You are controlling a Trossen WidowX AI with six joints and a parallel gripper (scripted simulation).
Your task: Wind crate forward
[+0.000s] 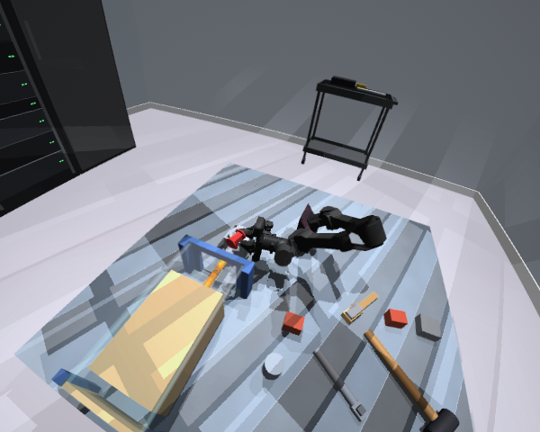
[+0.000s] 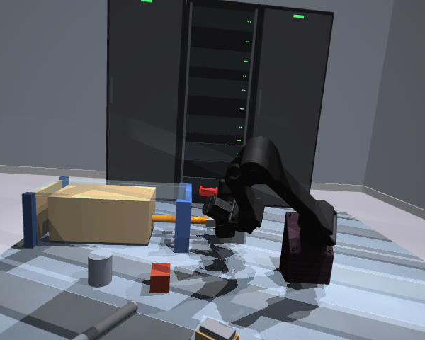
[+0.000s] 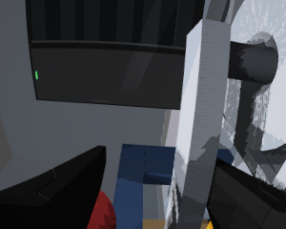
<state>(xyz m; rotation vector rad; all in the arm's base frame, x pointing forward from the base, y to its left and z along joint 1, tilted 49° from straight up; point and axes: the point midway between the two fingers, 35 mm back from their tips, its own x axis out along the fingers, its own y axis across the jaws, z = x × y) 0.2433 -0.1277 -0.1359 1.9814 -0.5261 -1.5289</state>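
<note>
My gripper tip is 10 mm short of the crank handle, 10 mm to the right of it and 10 mm above it. Round my gripper tip: red knob (40 mm ahead, 30 mm to the left, 20 mm above); grey winch (60 mm behind, 20 mm to the right, 100 mm below); frame (110 mm ahead, 30 mm below).
</note>
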